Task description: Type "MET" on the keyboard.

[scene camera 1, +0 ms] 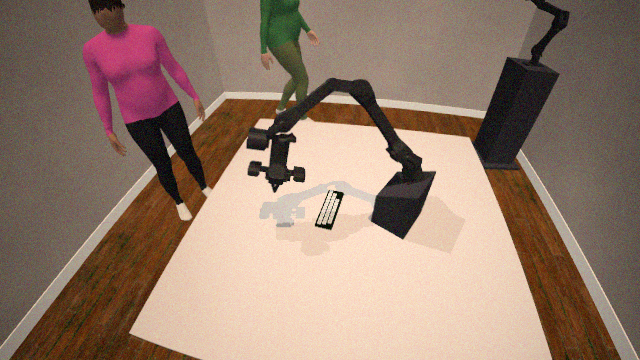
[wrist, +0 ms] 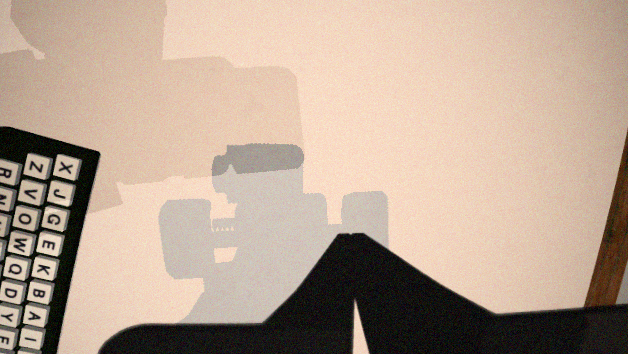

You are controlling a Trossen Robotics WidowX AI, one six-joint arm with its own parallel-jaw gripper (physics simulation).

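Places are measured from the arm's base along level axes (x ahead, y left, z up), in centimetres.
Where they show: gripper, fingertip midpoint: (scene camera 1: 274, 192) (wrist: 350, 246); arm's base, link origin: (scene camera 1: 415, 178).
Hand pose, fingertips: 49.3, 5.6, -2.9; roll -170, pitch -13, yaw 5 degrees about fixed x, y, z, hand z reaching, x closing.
Observation:
Each offset is from my fingertips to the top centre of the thing, as dx, dy, dz. Level surfaces: height alone.
A black keyboard {-19.2, -7.2, -15.3} (scene camera 1: 329, 210) (wrist: 89, 170) with white keys lies flat on the pale mat. In the wrist view part of it shows at the left edge, its letters turned sideways. The E key {-16.7, -4.9, -15.3} (wrist: 50, 245) is in the column nearest its right border. Of the letters M, E and T, I cannot make out M or T there. My gripper (scene camera 1: 275, 190) (wrist: 350, 246) is shut and empty, fingertips together and pointing down. It hangs above the mat, to the left of the keyboard in the scene view and to the right of it in the wrist view.
The arm's dark base block (scene camera 1: 400, 205) stands right of the keyboard. A person in pink (scene camera 1: 140, 75) stands at the left, a person in green (scene camera 1: 284, 30) behind. A dark pedestal (scene camera 1: 515, 115) with another arm stands at the back right. Wooden floor (scene camera 1: 555, 250) (wrist: 607, 260) borders the mat {dz -16.9} (scene camera 1: 325, 300).

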